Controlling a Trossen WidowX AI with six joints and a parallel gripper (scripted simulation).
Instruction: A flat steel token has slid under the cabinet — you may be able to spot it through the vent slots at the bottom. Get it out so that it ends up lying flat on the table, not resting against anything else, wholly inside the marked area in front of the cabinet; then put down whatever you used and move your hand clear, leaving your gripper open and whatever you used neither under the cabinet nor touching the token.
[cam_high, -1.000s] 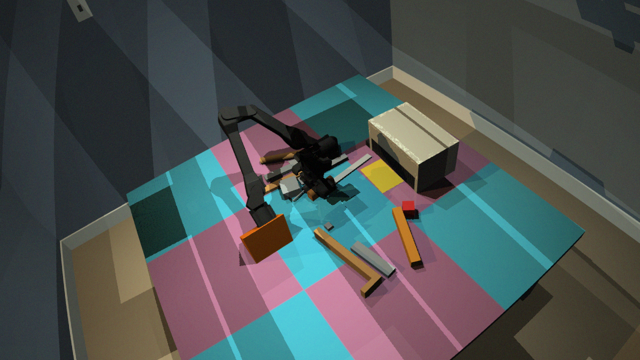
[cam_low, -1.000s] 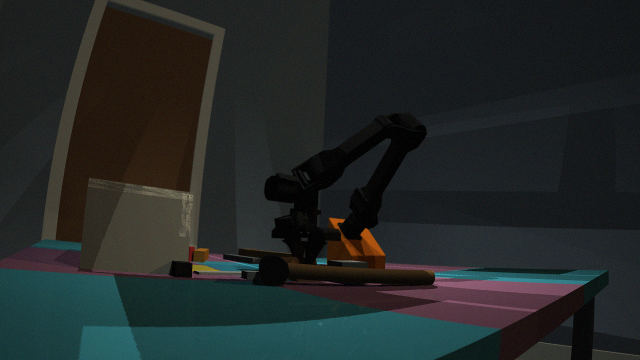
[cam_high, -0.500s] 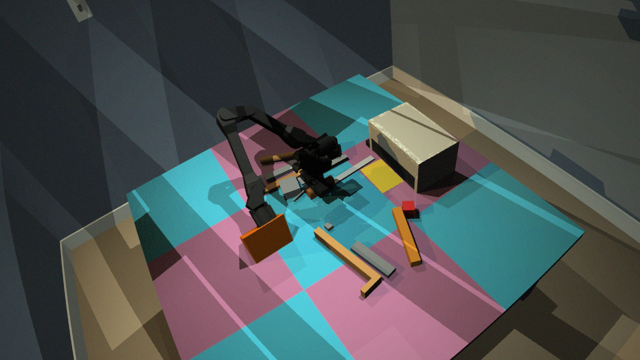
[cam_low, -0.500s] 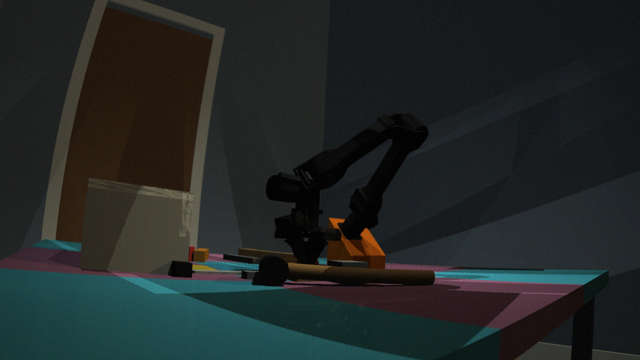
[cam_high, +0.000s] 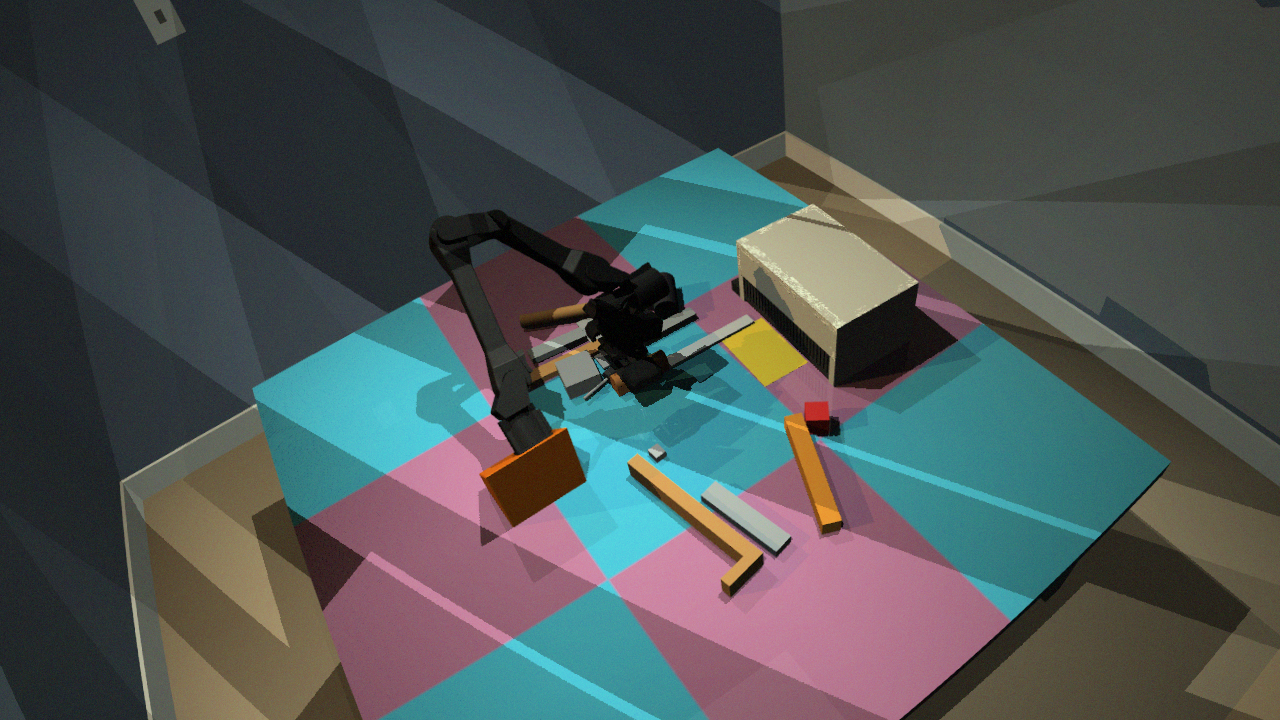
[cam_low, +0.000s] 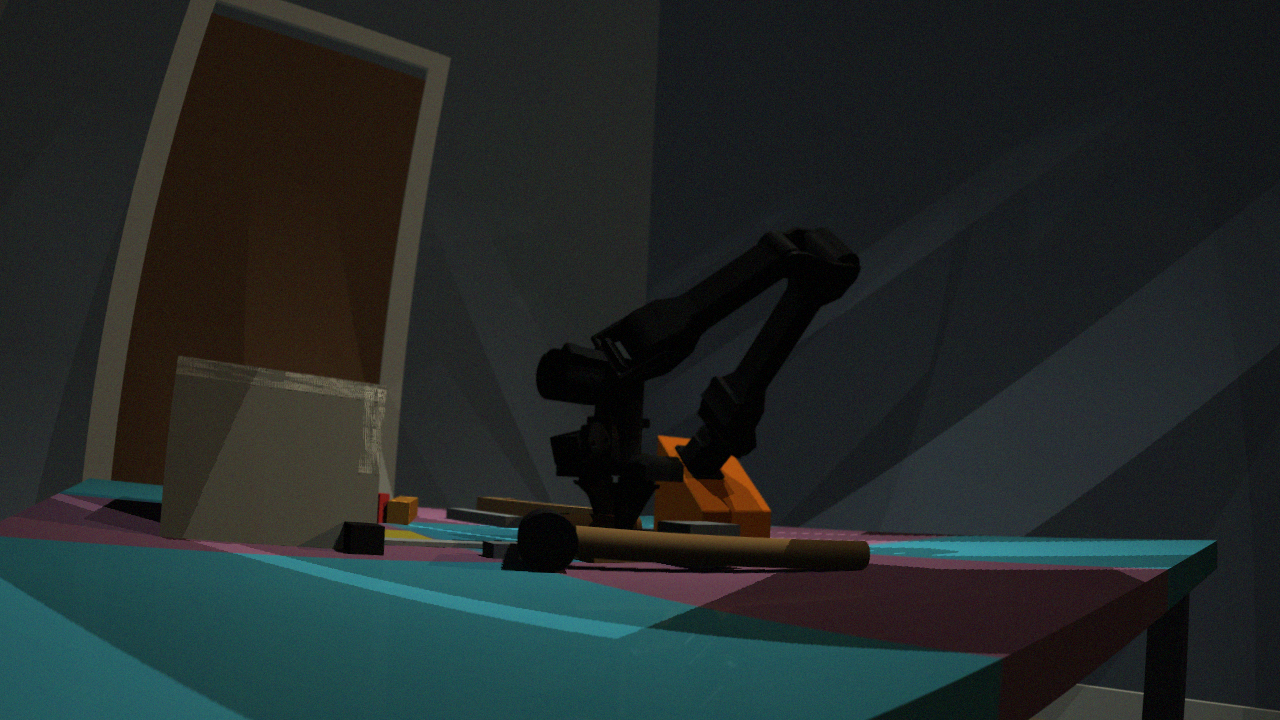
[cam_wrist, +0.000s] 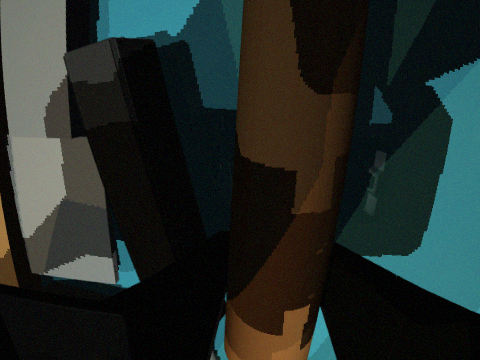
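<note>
The grey block is 7 cm to the left of my gripper tip, 7 cm behind it and 1 cm above it. Round my gripper tip: screwdriver (3 cm to the left, 2 cm behind); then long wooden stick (12 cm to the left, 3 cm behind); then small grey cube (17 cm to the right, 6 cm behind).
</note>
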